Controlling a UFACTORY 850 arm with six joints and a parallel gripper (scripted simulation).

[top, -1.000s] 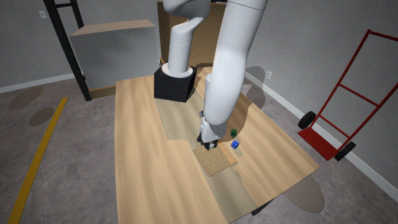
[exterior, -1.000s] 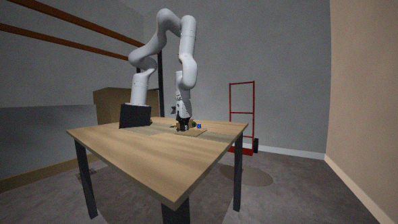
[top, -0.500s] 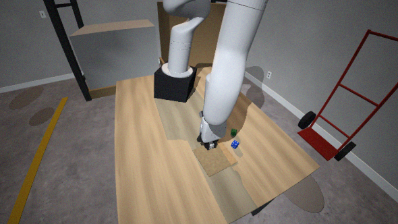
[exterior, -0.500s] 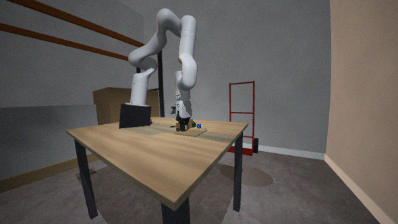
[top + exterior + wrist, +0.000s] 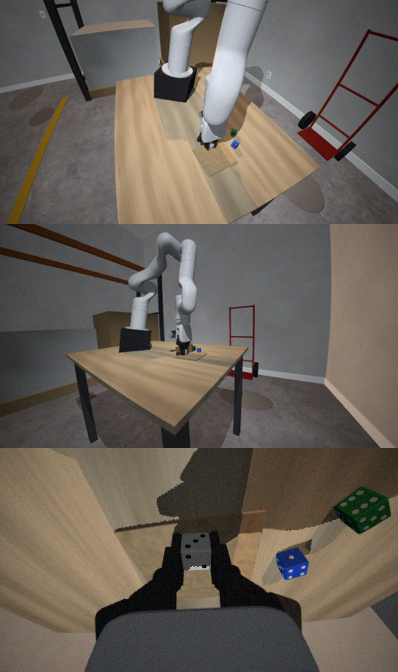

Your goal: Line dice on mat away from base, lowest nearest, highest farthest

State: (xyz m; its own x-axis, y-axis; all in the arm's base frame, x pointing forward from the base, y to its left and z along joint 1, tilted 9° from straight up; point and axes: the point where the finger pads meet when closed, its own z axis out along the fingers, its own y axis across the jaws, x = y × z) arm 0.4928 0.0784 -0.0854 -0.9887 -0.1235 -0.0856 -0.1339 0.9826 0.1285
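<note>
Now: hand 10 mm above the white die. Also, from my hand: green die 50 mm behind, 140 mm to the left, 20 mm below; blue die 20 mm ahead, 110 mm to the left, 20 mm below; tan mat 50 mm ahead, 10 mm to the left, 30 mm below.
</note>
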